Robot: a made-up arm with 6 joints. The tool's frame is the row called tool.
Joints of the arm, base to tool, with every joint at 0 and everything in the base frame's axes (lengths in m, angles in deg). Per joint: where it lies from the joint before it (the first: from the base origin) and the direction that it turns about. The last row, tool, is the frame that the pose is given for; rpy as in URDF.
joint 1: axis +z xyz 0 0 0.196
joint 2: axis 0 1 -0.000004 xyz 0 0 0
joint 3: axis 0 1 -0.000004 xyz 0.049 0 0.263
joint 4: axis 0 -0.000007 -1 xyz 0.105 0 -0.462
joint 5: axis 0 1 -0.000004 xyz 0 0 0
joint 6: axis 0 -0.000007 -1 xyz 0.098 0 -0.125
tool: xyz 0 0 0 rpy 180 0 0
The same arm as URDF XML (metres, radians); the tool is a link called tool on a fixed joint. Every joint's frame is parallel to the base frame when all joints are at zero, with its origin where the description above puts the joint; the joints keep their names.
<robot name="arm">
  <joint name="tool_joint" type="fixed">
    <parent link="link6"/>
    <child link="tool"/>
    <origin xyz="0 0 0" rpy="3.1416 0 0"/>
  </joint>
  <joint name="joint 6" type="continuous">
    <parent link="link5"/>
    <child link="link6"/>
    <origin xyz="0.098 0 -0.125"/>
    <axis xyz="0 0 -1"/>
  </joint>
  <joint name="joint 5" type="continuous">
    <parent link="link4"/>
    <child link="link5"/>
    <origin xyz="0 0 0"/>
    <axis xyz="0 1 0"/>
  </joint>
  <joint name="joint 4" type="continuous">
    <parent link="link3"/>
    <child link="link4"/>
    <origin xyz="0.105 0 -0.462"/>
    <axis xyz="0 0 -1"/>
  </joint>
  <joint name="joint 3" type="continuous">
    <parent link="link2"/>
    <child link="link3"/>
    <origin xyz="0.049 0 0.263"/>
    <axis xyz="0 1 0"/>
  </joint>
  <joint name="joint 2" type="continuous">
    <parent link="link1"/>
    <child link="link2"/>
    <origin xyz="0 0 0"/>
    <axis xyz="0 1 0"/>
  </joint>
  <joint name="joint 1" type="continuous">
    <parent link="base_link"/>
    <child link="link1"/>
    <origin xyz="0 0 0.196"/>
    <axis xyz="0 0 1"/>
  </joint>
  <link name="base_link"/>
  <link name="link1"/>
  <link name="link2"/>
  <link name="link3"/>
  <link name="link4"/>
  <link name="link5"/>
  <link name="link6"/>
  <link name="tool"/>
</robot>

